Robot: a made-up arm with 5 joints. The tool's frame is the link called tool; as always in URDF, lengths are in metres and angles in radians. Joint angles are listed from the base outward. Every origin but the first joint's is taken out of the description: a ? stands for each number. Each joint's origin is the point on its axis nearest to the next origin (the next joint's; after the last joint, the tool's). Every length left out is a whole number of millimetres.
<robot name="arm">
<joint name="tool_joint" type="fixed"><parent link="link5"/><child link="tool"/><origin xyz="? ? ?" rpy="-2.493 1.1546 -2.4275"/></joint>
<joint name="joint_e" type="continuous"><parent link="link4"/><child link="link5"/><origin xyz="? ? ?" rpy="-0.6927 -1.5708 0"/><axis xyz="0 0 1"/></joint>
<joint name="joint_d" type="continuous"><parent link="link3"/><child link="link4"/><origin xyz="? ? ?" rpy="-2.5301 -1.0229 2.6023"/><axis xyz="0 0 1"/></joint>
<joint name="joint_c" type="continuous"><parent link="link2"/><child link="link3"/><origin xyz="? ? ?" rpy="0.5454 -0.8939 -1.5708"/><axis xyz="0 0 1"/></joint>
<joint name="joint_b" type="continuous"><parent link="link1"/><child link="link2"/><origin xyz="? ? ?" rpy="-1.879 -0.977 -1.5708"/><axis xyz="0 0 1"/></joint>
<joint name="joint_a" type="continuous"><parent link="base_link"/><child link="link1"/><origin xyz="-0.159 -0.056 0.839" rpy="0.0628 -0.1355 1.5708"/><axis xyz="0 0 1"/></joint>
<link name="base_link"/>
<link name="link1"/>
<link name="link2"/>
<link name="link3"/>
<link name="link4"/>
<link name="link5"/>
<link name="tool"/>
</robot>
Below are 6 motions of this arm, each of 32 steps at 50 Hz.
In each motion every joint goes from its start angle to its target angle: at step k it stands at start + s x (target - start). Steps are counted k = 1, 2, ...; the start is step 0. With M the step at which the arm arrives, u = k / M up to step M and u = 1 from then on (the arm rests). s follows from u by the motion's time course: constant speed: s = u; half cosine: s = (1 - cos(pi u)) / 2; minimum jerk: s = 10 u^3 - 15 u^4 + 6 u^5.
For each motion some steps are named. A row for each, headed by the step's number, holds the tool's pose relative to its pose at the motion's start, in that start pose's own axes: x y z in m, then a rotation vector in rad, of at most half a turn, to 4 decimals.
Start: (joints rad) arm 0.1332 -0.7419 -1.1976 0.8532 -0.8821
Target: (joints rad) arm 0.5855 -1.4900 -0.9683 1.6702 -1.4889
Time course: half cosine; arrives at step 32
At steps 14, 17, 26, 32:
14: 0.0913 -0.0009 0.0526 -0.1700 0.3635 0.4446
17: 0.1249 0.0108 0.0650 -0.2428 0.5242 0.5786
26: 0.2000 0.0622 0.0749 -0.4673 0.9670 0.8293
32: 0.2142 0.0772 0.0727 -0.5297 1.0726 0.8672

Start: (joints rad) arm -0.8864 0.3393 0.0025 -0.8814 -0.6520
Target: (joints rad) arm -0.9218 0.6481 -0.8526 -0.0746 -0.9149
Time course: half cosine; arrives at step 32
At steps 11, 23, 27, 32:
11: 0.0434 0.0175 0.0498 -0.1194 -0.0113 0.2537
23: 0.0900 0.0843 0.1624 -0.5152 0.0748 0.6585
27: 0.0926 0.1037 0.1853 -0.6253 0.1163 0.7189
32: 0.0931 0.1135 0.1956 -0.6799 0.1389 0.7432

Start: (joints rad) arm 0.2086 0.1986 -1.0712 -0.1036 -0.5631
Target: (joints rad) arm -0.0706 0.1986 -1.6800 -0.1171 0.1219
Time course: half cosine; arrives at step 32
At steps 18, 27, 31, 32:
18: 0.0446 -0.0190 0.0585 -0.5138 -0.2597 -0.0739
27: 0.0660 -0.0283 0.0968 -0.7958 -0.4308 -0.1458
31: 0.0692 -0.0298 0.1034 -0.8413 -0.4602 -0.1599
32: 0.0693 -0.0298 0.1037 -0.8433 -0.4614 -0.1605

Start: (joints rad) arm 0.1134 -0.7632 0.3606 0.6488 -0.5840
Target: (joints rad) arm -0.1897 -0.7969 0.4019 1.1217 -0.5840
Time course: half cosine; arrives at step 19
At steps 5, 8, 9, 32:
5: 0.0192 0.0095 0.0013 -0.0150 -0.0042 0.0919
8: 0.0437 0.0238 0.0045 -0.0406 -0.0127 0.2140
9: 0.0526 0.0296 0.0061 -0.0520 -0.0167 0.2597
32: 0.1053 0.0738 0.0215 -0.1503 -0.0543 0.5565

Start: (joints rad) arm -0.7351 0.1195 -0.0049 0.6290 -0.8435
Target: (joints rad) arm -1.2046 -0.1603 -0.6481 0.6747 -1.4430
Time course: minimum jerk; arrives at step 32
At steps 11, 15, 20, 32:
11: 0.0170 -0.0070 0.0338 0.0233 0.0745 0.1255
15: 0.0369 -0.0105 0.0686 0.0376 0.1413 0.2388
20: 0.0651 -0.0094 0.1176 0.0442 0.2203 0.3746
32: 0.0909 -0.0014 0.1686 0.0383 0.2854 0.4900

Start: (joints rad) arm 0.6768 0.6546 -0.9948 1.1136 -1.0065
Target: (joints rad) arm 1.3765 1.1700 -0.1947 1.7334 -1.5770
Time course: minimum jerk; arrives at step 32
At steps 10, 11, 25, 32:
10: 0.0084 0.0233 -0.0332 0.1881 0.0663 0.0310
11: 0.0113 0.0291 -0.0407 0.2345 0.0776 0.0386
25: 0.0997 0.0816 -0.0980 0.7892 0.0159 0.1840
32: 0.1122 0.0800 -0.0968 0.8214 -0.0086 0.2041

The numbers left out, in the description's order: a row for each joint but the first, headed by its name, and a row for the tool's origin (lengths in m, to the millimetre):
tool: 0.002 0.02 0
joint_e: -0.043 -0.091 0
joint_d: 0.306 0.008 0
joint_c: -0.014 -0.027 0
joint_b: 0.005 -0.099 0

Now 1 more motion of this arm.
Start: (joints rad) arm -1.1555 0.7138 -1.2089 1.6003 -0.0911
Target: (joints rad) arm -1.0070 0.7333 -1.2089 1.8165 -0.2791
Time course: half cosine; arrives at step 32
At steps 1, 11, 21, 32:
1: 0.0000 0.0000 0.0000 0.0002 0.0005 0.0006
11: -0.0042 0.0017 -0.0004 0.0228 0.0510 0.0668
21: -0.0118 0.0052 -0.0011 0.0685 0.1490 0.1819
32: -0.0161 0.0074 -0.0016 0.0967 0.2077 0.2441

